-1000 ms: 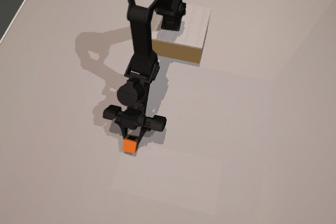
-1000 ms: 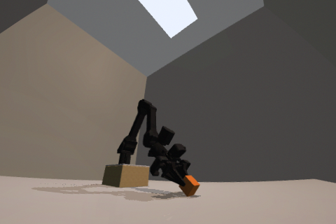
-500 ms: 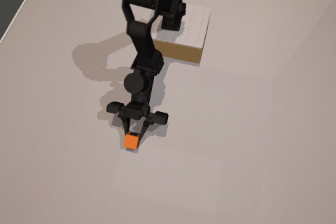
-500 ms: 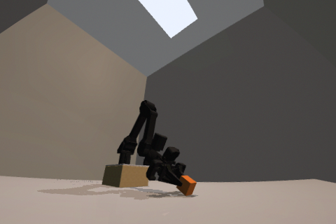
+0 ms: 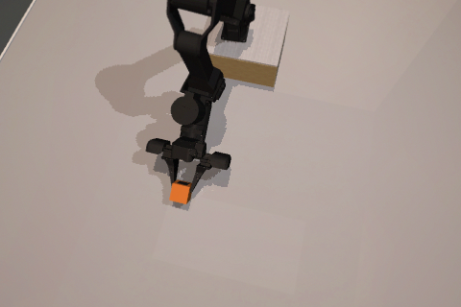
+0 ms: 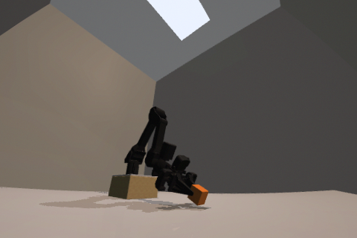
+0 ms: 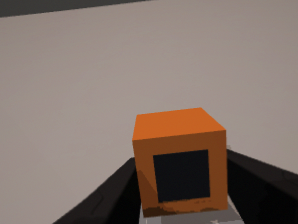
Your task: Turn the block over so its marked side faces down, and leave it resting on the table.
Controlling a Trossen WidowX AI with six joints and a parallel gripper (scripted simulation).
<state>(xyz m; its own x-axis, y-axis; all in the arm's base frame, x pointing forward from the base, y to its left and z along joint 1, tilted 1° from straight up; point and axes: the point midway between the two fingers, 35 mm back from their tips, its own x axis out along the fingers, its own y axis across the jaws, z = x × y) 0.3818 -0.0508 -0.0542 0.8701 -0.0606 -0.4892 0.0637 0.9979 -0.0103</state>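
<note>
My gripper tip is right at the block.
</note>
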